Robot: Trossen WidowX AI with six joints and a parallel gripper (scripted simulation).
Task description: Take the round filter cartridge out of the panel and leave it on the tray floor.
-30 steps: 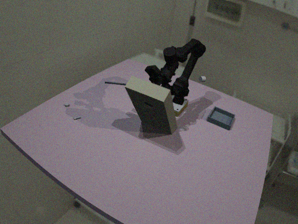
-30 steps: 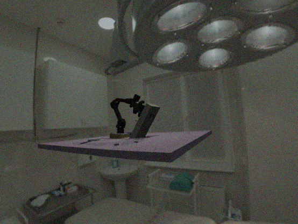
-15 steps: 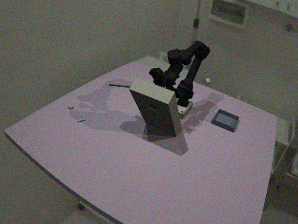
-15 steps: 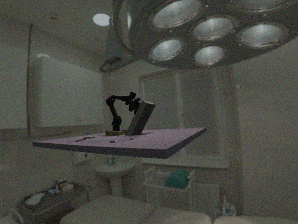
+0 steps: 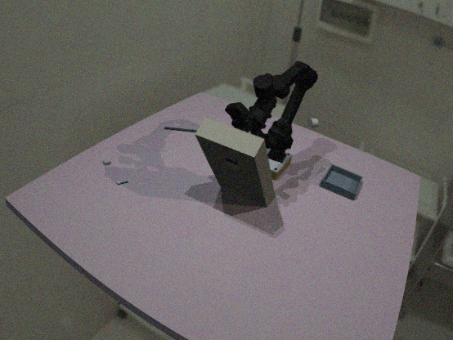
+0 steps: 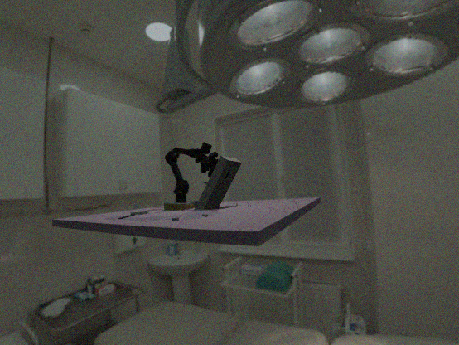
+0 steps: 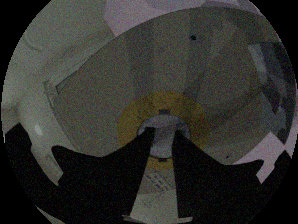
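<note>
My gripper tip is now 1 cm short of the round filter cartridge and 1 cm above it. Also, from my gripper tip: dark tray: 37 cm behind, 35 cm to the left, 22 cm below; service panel: 8 cm below, 4 cm behind, 1 cm to the left.
</note>
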